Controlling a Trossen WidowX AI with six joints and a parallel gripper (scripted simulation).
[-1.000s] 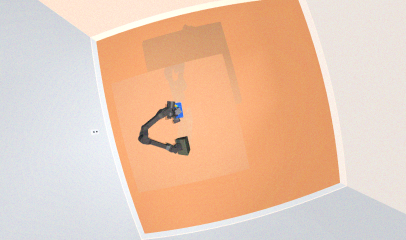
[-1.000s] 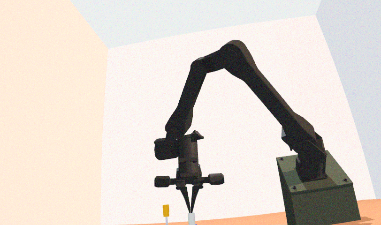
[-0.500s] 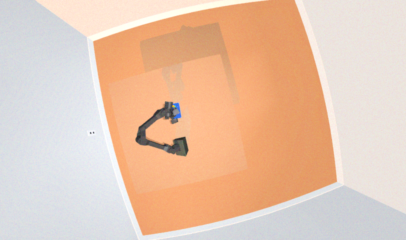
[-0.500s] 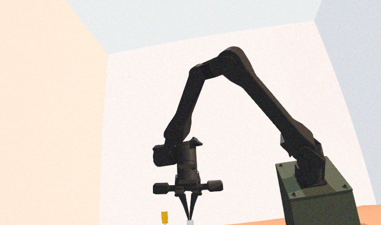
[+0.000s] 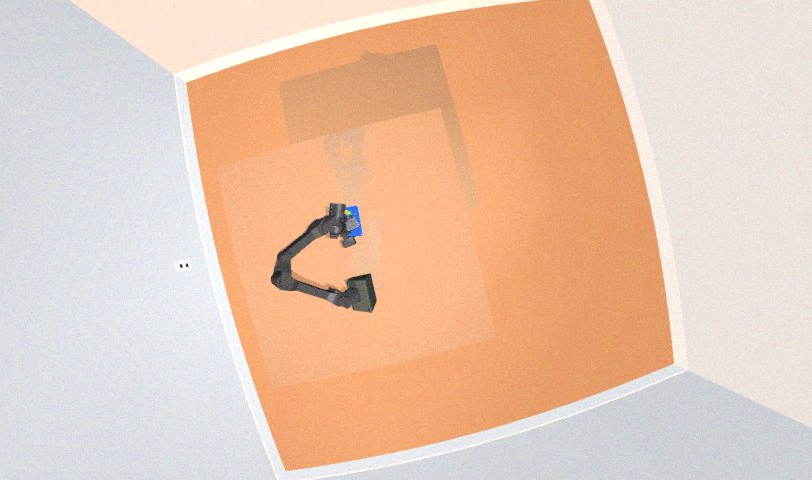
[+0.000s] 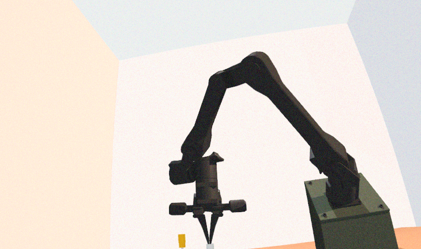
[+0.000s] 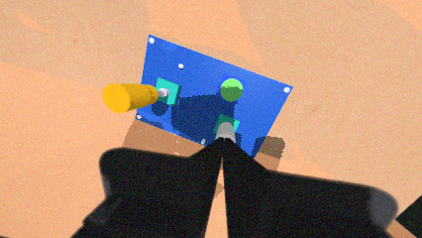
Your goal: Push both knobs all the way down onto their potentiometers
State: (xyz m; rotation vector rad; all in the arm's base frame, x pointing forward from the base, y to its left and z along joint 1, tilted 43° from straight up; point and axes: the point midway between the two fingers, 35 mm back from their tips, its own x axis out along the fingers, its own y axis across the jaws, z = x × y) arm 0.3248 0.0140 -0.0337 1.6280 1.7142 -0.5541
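Right now my gripper tip is 1 cm above the grey knob.
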